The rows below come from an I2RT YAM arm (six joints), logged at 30 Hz.
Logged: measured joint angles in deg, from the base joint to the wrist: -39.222, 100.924, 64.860, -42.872, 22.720, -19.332; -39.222, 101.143, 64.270, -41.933, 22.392, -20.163; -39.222, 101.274, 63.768, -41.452, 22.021, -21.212; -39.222, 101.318, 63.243, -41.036, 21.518, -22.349; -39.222, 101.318, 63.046, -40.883, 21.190, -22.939; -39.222, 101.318, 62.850, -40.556, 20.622, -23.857; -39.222, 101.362, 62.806, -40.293, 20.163, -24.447; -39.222, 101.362, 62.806, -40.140, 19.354, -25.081; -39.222, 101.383, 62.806, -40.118, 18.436, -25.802; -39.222, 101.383, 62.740, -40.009, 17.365, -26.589; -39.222, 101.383, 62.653, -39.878, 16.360, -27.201; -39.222, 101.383, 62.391, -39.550, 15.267, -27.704; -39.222, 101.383, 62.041, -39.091, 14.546, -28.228; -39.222, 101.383, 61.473, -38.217, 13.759, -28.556; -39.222, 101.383, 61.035, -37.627, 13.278, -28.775; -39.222, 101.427, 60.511, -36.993, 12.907, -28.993; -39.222, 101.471, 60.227, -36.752, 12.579, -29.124
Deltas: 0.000, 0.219, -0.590, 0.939, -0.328, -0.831; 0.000, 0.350, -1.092, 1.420, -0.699, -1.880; 0.000, 0.394, -1.617, 1.836, -1.202, -3.017; 0.000, 0.394, -1.814, 1.989, -1.530, -3.607; 0.000, 0.394, -2.010, 2.316, -2.098, -4.525; 0.000, 0.438, -2.054, 2.579, -2.557, -5.115; 0.000, 0.438, -2.054, 2.732, -3.366, -5.749; 0.000, 0.459, -2.054, 2.754, -4.284, -6.470; 0.000, 0.459, -2.120, 2.863, -5.355, -7.257; 0.000, 0.459, -2.207, 2.994, -6.360, -7.869; 0.000, 0.459, -2.469, 3.322, -7.453, -8.372; 0.000, 0.459, -2.819, 3.781, -8.174, -8.896; 0.000, 0.459, -3.387, 4.655, -8.961, -9.224; 0.000, 0.459, -3.825, 5.245, -9.442, -9.443; 0.000, 0.503, -4.349, 5.879, -9.813, -9.661; 0.000, 0.547, -4.633, 6.120, -10.141, -9.792
